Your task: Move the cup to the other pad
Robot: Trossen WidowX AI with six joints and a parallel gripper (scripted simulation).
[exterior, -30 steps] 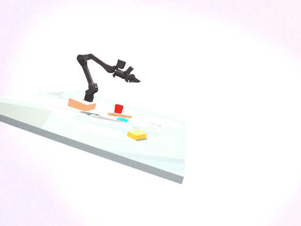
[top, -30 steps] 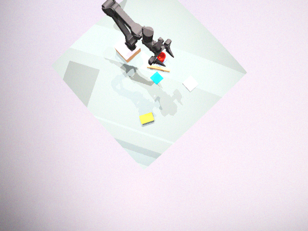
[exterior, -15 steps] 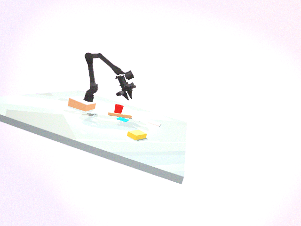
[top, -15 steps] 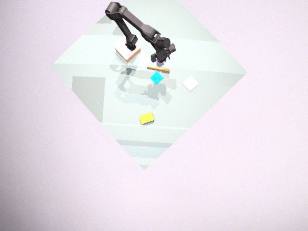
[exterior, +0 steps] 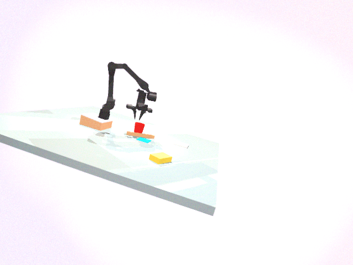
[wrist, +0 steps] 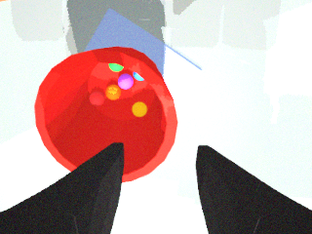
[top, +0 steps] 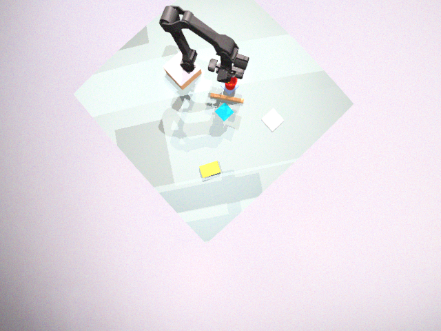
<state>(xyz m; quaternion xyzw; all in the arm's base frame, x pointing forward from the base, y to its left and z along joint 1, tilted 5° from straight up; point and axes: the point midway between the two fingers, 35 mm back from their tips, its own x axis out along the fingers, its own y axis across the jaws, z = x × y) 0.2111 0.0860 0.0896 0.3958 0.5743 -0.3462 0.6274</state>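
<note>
Right now the red cup is 30 mm ahead of my gripper tip, 10 mm to the left of it and 60 mm below it. Round my gripper tip: yellow marble: 10 mm ahead, 20 mm to the left, 80 mm below; blue pad: 20 mm ahead, 10 mm to the left, 110 mm below; wooden bar: 70 mm ahead, 60 mm to the right, 100 mm below.
</note>
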